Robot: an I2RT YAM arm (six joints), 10 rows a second.
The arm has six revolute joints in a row. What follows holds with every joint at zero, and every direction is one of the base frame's.
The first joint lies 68 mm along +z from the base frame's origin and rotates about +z.
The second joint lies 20 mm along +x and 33.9 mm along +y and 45.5 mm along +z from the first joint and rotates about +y.
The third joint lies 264 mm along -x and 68.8 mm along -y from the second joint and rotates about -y.
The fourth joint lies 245 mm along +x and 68.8 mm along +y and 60 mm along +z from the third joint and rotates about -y.
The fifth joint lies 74 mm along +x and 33.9 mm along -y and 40.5 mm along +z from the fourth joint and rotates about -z.
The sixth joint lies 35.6 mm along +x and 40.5 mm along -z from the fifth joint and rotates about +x.
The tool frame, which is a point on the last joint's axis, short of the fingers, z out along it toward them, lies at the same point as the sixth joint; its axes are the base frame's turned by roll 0, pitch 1.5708 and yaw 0 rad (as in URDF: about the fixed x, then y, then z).
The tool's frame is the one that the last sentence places.
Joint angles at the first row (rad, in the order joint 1, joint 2, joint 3, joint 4, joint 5, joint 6):
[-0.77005 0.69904 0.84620 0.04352 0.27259 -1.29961]
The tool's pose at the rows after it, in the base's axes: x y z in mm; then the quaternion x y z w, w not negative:
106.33 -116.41 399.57 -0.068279 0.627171 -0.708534 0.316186
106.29 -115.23 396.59 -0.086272 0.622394 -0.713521 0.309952
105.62 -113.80 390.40 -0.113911 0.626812 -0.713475 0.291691
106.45 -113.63 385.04 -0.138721 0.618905 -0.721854 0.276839
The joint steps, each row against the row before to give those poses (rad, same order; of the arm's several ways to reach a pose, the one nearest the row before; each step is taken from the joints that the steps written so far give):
[-0.00131 -0.00317 -0.00894 0.02809 -0.00717 -0.01657]
[0.00126 -0.00934 -0.01668 0.01305 -0.01805 -0.03692]
[-0.00074 -0.01461 -0.01736 -0.02148 -0.01951 -0.05383]
[0.00039 -0.00757 -0.02677 0.02587 -0.01841 -0.06052]

